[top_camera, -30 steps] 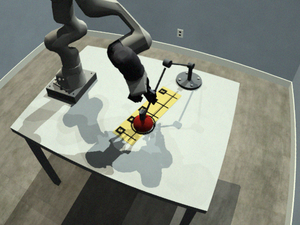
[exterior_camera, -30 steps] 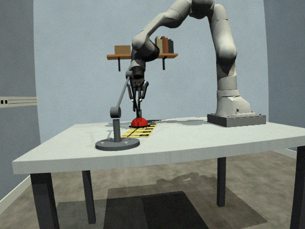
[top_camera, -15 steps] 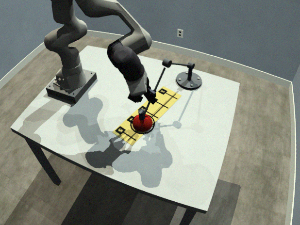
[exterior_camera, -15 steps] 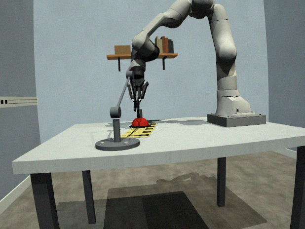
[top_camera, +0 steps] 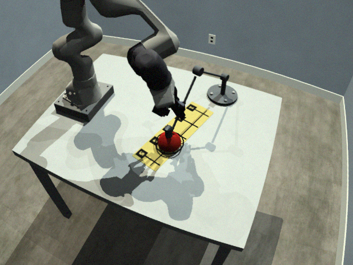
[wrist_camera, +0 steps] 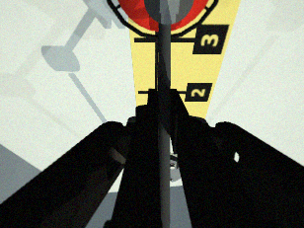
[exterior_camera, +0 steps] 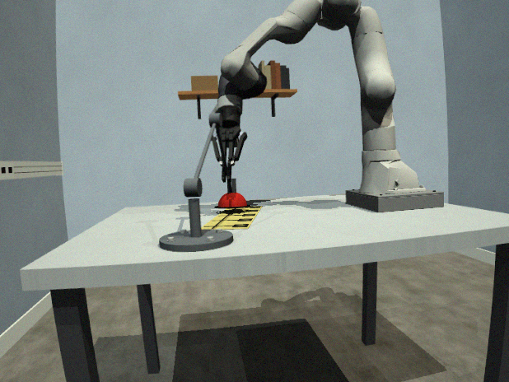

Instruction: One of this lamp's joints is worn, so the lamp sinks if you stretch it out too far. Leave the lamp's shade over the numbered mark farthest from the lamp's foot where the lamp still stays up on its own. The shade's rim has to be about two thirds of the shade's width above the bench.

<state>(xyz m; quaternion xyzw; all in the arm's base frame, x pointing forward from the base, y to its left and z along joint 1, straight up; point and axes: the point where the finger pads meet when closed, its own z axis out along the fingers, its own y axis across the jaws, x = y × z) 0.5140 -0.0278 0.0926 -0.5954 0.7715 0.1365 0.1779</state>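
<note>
My gripper is now 140 mm above the yellow numbered strip, 30 mm past it and 10 mm to the right of it. From my hand the other things lie so: round grey foot (350 mm to the left, 110 mm below, 90 mm ahead).
</note>
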